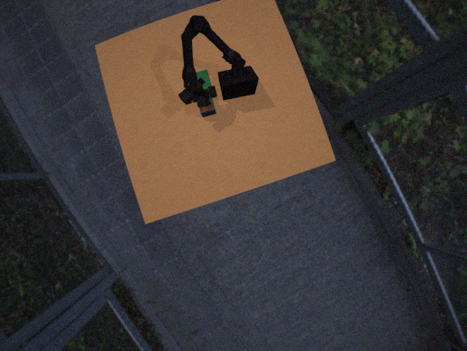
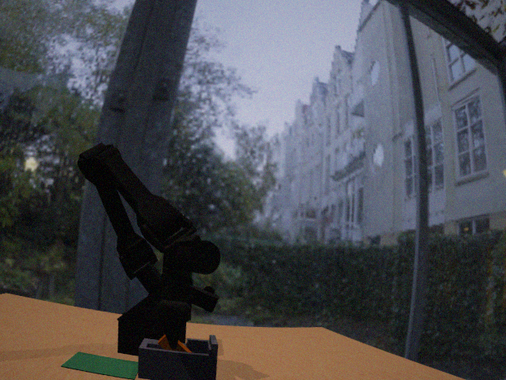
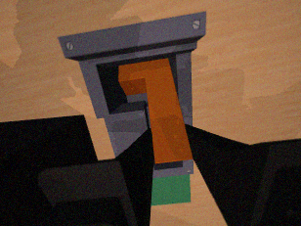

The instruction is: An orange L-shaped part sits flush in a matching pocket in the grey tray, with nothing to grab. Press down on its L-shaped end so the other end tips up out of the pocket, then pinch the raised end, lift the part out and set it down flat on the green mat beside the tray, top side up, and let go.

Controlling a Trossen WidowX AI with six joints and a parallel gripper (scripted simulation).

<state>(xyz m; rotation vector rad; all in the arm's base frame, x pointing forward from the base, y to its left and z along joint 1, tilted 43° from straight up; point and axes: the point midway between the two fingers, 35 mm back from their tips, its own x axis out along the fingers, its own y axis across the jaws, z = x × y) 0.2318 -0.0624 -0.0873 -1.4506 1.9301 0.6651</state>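
The green mat lies 4 cm behind my gripper tip, 14 cm to the right of it and 8 cm below it. Also, from my gripper tip: orange L-shaped part: 1 cm behind, 3 cm to the left, 3 cm below.
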